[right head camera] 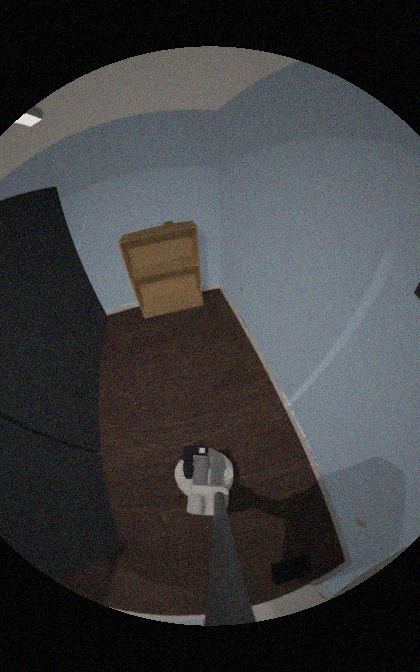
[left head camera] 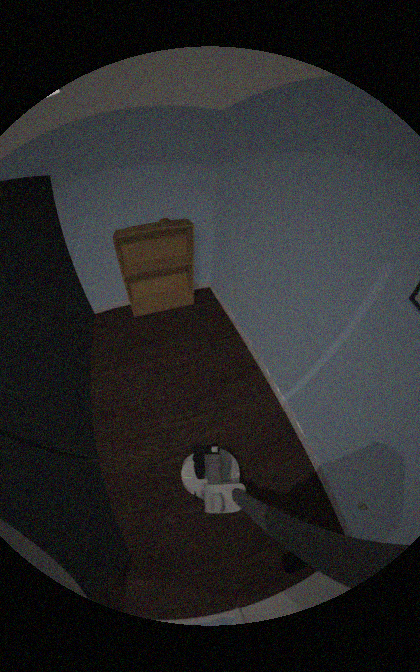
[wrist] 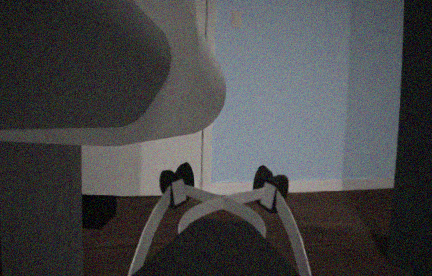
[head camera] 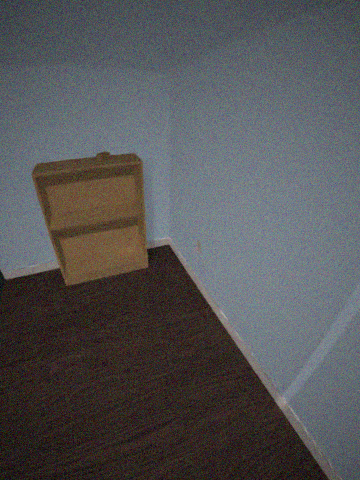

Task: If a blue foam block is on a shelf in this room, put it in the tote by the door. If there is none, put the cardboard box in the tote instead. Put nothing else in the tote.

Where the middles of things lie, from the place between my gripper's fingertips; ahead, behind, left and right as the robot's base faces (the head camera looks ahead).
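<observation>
The dark tote [right head camera: 298,566] is 390 mm below my hand at the moment, and it's 790 mm to the right of my hand and 850 mm behind it.
</observation>
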